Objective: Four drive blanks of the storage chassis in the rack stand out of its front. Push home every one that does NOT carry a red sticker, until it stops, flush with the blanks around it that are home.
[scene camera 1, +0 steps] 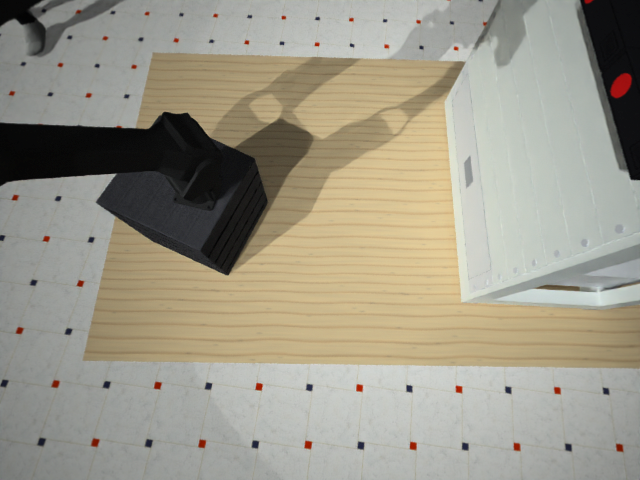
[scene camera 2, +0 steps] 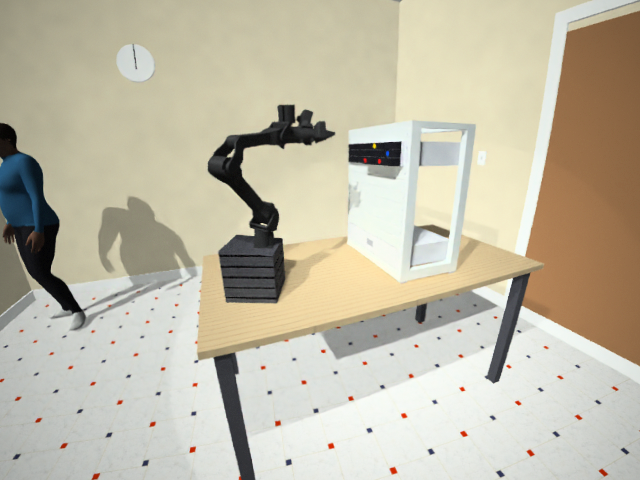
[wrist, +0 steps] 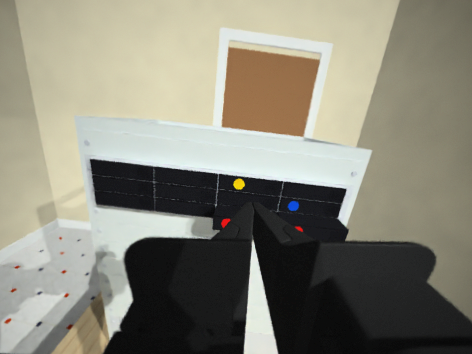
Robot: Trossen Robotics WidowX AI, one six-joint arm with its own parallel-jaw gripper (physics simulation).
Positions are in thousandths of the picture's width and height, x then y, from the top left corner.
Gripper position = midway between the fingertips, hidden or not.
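Gripper (scene camera 2: 523, 278) visible; the wrist view likewise has the gripper (wrist: 533, 589). White rack (scene camera 1: 837, 253) present, with a further sighting of the rack (scene camera 2: 598, 399).
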